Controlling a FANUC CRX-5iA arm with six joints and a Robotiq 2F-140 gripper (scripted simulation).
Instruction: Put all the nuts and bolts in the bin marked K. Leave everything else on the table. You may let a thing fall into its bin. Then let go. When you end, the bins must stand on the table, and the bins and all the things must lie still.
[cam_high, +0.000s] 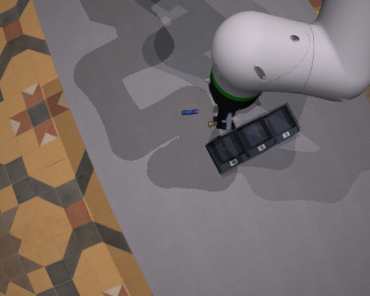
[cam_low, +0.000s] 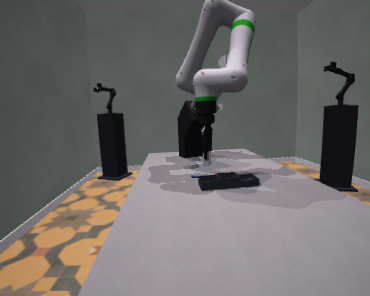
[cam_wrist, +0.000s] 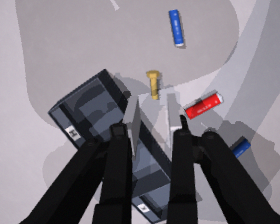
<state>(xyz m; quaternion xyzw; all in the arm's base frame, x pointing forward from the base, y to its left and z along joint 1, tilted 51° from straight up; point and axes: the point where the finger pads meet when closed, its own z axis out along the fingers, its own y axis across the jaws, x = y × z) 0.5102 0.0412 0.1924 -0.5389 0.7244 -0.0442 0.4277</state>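
My hand is 10 mm to the left of the yellow bolt and 100 mm above it. From my hand the other things lie so: thin blue piece 40 mm behind, 70 mm to the right, 100 mm below; red cylinder 60 mm behind, 40 mm to the left, 100 mm below; dark tray 50 mm ahead, 100 mm to the left, 80 mm below.
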